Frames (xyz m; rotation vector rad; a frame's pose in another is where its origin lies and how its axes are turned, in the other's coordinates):
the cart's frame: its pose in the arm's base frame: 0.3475 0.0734 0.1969 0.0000 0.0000 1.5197
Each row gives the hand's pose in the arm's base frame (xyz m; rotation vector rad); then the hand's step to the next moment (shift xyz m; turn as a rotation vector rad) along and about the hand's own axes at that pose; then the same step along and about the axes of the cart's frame.
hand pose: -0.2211 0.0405 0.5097 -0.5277 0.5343 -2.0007
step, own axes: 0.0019 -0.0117 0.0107 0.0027 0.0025 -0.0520
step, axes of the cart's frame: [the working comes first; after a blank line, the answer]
step, axes of the arm's base frame: -0.0029 0.0019 0.0156 -0.0289 0.0044 -0.0432

0.0017 0.0030 0.0156 0.0029 0.0291 -0.0432
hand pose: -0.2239 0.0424 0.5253 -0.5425 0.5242 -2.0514
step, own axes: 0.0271 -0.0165 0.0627 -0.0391 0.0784 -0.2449
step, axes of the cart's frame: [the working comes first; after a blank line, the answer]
step, axes of the arm's base frame: 0.0112 -0.0248 0.0648 -0.0664 0.0328 -0.2493

-0.0242 -0.0125 0.0648 0.0294 0.0680 -0.2493
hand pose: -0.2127 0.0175 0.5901 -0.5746 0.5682 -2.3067
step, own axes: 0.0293 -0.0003 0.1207 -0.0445 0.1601 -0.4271
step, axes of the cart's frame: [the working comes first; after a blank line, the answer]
step, axes of the arm's base frame: 0.0456 -0.0489 0.1047 -0.1198 0.0249 -0.4416

-0.0466 -0.0480 0.1047 0.0187 0.1209 -0.4416
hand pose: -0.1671 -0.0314 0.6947 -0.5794 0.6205 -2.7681
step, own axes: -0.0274 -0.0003 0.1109 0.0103 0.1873 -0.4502
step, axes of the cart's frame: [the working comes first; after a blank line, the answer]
step, axes of the arm's base frame: 0.0720 -0.0304 0.0834 -0.1745 -0.0082 -0.4553

-0.0267 -0.0734 0.0834 -0.0171 0.1739 -0.4553
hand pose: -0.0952 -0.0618 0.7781 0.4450 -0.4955 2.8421
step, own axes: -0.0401 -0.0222 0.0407 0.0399 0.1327 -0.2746
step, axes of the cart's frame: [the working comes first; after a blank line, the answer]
step, axes of the arm's base frame: 0.0536 -0.0008 0.0298 -0.1426 -0.0165 -0.2720

0.0019 -0.0536 0.0298 -0.0237 0.1416 -0.2720
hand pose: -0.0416 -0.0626 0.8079 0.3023 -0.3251 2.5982
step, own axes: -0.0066 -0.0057 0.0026 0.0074 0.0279 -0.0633
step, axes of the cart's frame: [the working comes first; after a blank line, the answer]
step, axes of the arm's base frame: 0.0089 0.0011 0.0017 -0.0300 -0.0023 -0.0627

0.0016 -0.0088 0.0017 -0.0039 0.0298 -0.0627
